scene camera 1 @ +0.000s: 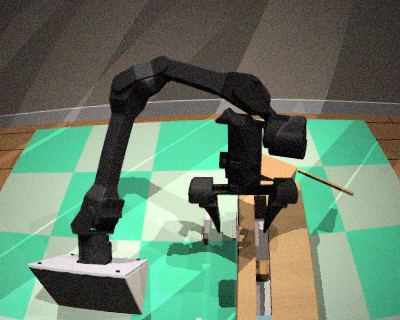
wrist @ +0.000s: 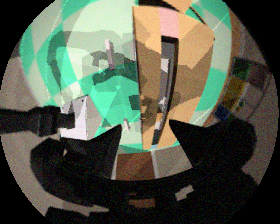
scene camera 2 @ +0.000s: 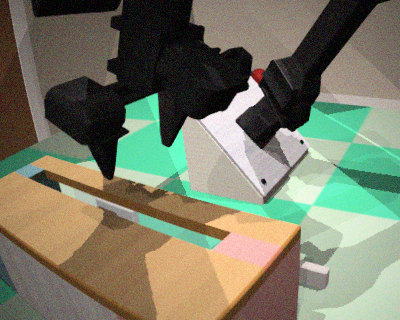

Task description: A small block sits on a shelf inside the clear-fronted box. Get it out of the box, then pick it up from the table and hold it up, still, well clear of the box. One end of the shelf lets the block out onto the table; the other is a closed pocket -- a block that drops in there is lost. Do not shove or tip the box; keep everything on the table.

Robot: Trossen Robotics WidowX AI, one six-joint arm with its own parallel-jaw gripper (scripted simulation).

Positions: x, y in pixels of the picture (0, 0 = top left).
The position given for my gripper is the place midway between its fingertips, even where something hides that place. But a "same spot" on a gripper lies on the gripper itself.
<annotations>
my gripper: scene camera 1; wrist; scene camera 2 138, 160
same spot on my gripper: point(wrist: 199, 143) = point(scene camera 1: 269, 202)
</annotations>
